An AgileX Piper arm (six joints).
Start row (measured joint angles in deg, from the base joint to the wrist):
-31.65 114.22 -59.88 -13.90 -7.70 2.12
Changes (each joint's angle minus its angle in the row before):
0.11 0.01 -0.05 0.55 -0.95 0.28
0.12 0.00 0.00 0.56 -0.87 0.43
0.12 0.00 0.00 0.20 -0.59 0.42
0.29 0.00 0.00 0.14 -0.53 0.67
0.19 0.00 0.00 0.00 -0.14 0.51
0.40 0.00 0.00 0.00 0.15 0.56
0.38 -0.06 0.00 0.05 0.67 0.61
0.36 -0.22 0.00 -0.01 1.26 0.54
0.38 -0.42 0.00 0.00 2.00 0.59
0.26 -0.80 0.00 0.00 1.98 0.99
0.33 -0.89 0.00 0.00 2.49 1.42
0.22 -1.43 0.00 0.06 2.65 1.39
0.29 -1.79 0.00 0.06 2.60 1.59
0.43 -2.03 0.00 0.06 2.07 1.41
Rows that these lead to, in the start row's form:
-31.54 114.23 -59.93 -13.35 -8.65 2.40
-31.42 114.23 -59.93 -12.79 -9.52 2.83
-31.30 114.23 -59.93 -12.59 -10.11 3.25
-31.01 114.23 -59.93 -12.45 -10.64 3.92
-30.82 114.23 -59.93 -12.45 -10.78 4.43
-30.42 114.23 -59.93 -12.45 -10.63 4.99
-30.04 114.17 -59.93 -12.40 -9.96 5.60
-29.68 113.95 -59.93 -12.41 -8.70 6.14
-29.30 113.53 -59.93 -12.41 -6.70 6.73
-29.04 112.73 -59.93 -12.41 -4.72 7.72
-28.71 111.84 -59.93 -12.41 -2.23 9.14
-28.49 110.41 -59.93 -12.35 0.42 10.53
-28.20 108.62 -59.93 -12.29 3.02 12.12
-27.77 106.59 -59.93 -12.23 5.09 13.53

